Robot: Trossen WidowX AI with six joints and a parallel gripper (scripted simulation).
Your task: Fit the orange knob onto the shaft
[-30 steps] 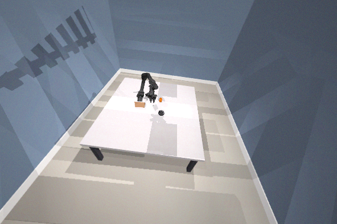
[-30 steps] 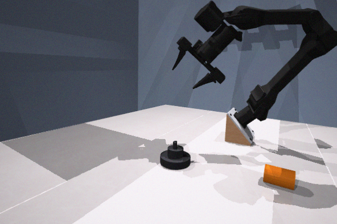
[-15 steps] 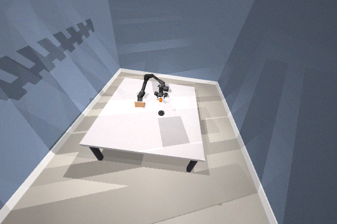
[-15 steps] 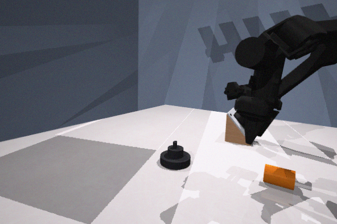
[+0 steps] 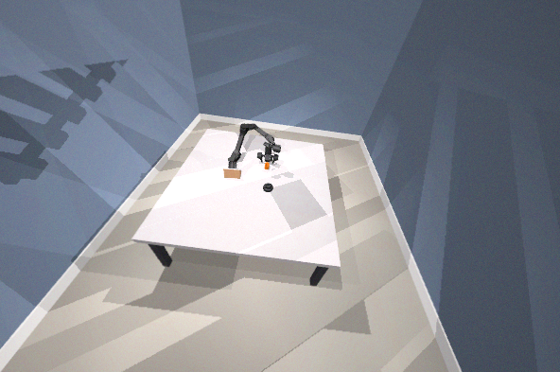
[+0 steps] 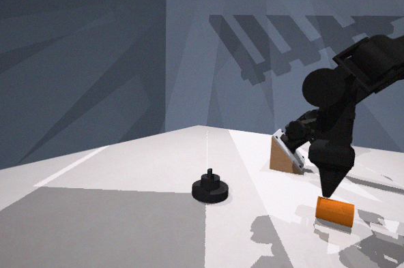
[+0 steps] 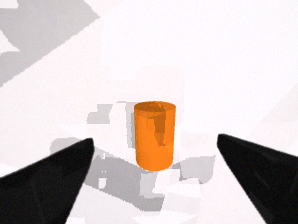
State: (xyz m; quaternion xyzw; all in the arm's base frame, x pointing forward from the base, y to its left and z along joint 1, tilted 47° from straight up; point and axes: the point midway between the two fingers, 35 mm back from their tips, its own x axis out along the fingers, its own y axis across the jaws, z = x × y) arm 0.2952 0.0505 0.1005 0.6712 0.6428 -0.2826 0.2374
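Now: the orange knob 2 cm to the left of my gripper tip and 4 cm below it.
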